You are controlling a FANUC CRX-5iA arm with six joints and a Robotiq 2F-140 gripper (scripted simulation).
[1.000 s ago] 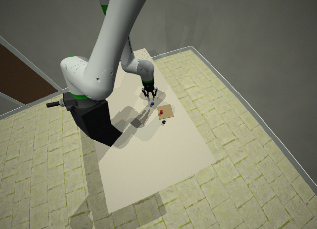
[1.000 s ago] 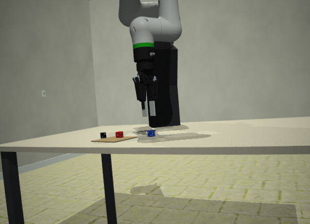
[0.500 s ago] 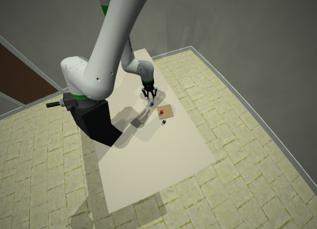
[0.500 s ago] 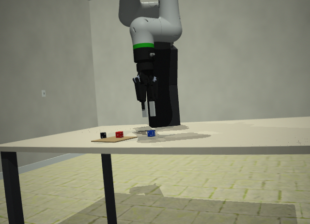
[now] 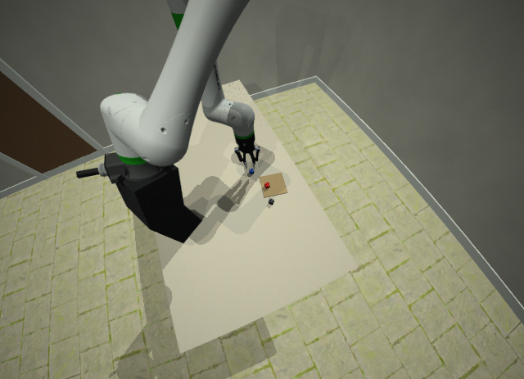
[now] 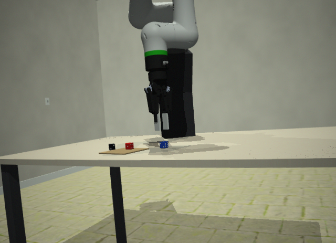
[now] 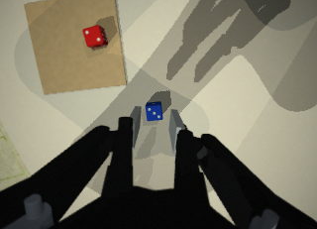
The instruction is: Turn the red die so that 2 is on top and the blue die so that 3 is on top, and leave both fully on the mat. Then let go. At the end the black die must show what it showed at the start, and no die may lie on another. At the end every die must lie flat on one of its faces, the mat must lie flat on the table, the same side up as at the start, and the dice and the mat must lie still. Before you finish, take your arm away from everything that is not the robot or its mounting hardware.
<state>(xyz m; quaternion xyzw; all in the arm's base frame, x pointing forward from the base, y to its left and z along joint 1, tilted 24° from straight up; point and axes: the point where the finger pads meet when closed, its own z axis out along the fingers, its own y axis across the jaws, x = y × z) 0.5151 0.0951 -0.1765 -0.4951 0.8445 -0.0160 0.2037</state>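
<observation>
The blue die lies 10 mm to the left of my hand and 90 mm below it. The rest, counted from my hand: red die: 40 mm ahead, 130 mm to the right, 90 mm below; then black die: 10 mm ahead, 230 mm to the right, 90 mm below; then brown mat: 80 mm ahead, 140 mm to the right, 100 mm below.
</observation>
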